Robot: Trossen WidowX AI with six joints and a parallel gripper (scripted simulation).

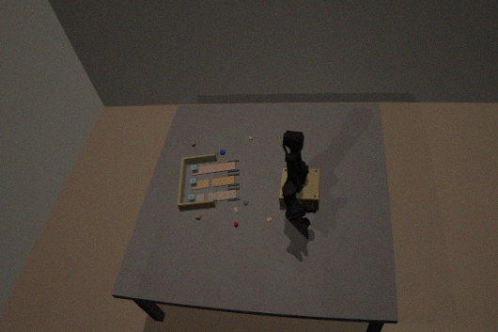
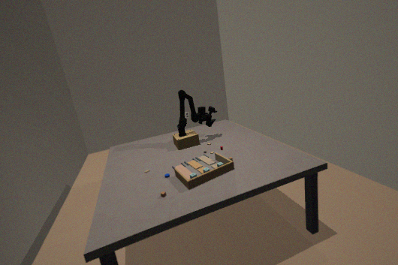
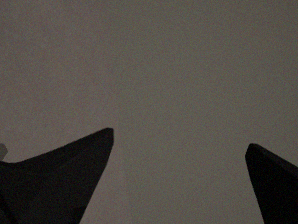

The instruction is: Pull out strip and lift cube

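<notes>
The blue piece lies 59 cm ahead of my gripper tip, 54 cm to the right of it and 18 cm below it.
</notes>
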